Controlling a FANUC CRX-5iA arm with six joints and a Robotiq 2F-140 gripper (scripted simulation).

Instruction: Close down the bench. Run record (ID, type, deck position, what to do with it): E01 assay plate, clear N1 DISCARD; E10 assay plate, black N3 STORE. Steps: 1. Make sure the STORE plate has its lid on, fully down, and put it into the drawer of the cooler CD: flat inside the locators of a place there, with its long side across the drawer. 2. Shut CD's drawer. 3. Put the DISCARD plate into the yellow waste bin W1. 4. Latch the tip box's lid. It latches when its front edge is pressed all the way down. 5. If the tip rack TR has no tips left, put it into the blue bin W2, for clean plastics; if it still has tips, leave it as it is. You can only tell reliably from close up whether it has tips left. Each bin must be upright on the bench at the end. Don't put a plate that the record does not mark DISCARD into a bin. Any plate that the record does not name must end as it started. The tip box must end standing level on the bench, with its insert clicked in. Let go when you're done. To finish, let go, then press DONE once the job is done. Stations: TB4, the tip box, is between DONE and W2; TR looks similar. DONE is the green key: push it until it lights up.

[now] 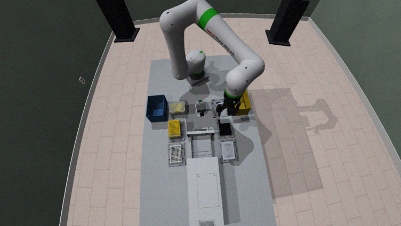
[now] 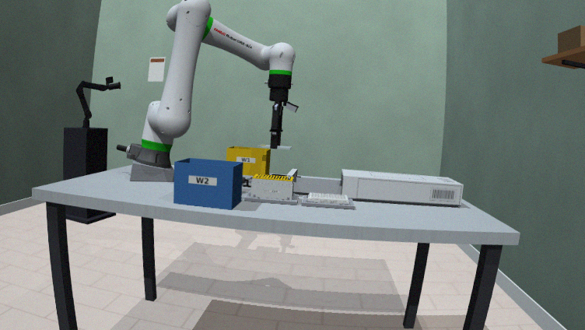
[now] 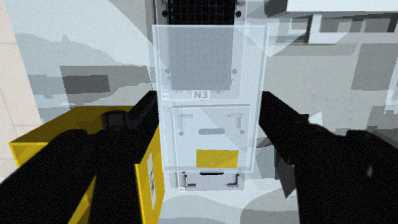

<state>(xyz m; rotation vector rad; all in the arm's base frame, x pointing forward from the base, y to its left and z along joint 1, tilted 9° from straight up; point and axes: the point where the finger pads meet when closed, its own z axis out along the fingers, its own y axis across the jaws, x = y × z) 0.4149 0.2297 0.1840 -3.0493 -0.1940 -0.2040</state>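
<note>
The black assay plate is 150 mm below my hand, 50 mm ahead of it and 10 mm to the left of it. The rest, counted from my hand: clear plate lid: 20 mm below; then yellow bin W1: 150 mm behind, 130 mm below, 120 mm to the left; then green DONE key: 190 mm to the right, 140 mm behind, 100 mm below.
</note>
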